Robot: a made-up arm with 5 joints.
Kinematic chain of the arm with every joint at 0, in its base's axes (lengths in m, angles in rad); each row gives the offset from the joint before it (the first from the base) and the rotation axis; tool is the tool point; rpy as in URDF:
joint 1: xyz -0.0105 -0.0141 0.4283 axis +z
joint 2: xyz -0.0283 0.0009 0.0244 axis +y
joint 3: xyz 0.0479 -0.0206 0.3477 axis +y
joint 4: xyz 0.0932 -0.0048 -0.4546 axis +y
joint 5: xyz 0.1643 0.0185 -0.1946 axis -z
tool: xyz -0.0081 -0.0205 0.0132 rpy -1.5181 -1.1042 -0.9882
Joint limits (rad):
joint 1: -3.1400..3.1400
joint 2: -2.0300..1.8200
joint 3: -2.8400..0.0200
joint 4: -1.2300..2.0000
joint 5: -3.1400..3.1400
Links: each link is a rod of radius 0.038 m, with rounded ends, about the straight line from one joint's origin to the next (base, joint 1, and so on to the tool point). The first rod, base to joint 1, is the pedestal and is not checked.
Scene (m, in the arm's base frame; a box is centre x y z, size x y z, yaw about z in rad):
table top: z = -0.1
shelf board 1: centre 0.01 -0.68 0.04 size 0.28 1 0.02 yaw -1.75
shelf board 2: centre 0.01 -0.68 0.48 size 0.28 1 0.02 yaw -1.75
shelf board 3: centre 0.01 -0.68 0.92 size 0.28 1 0.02 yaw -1.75
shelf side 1: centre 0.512 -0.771 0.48 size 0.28 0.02 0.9 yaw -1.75
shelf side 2: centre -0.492 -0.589 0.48 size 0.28 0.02 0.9 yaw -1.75
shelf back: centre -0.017 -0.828 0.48 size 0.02 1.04 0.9 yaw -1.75
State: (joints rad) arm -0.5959 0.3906 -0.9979 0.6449 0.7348
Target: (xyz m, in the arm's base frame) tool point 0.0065 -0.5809 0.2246
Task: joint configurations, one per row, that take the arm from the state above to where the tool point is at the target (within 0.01 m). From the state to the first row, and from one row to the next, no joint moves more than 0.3 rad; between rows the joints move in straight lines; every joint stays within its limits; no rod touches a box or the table.
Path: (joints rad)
1: -0.8249 0.3783 -0.9710 0.6574 0.7280
2: -1.0540 0.3660 -0.9441 0.6700 0.7213
3: -1.2830 0.3536 -0.9172 0.6825 0.7145
4: -1.5120 0.3413 -0.8903 0.6951 0.7078

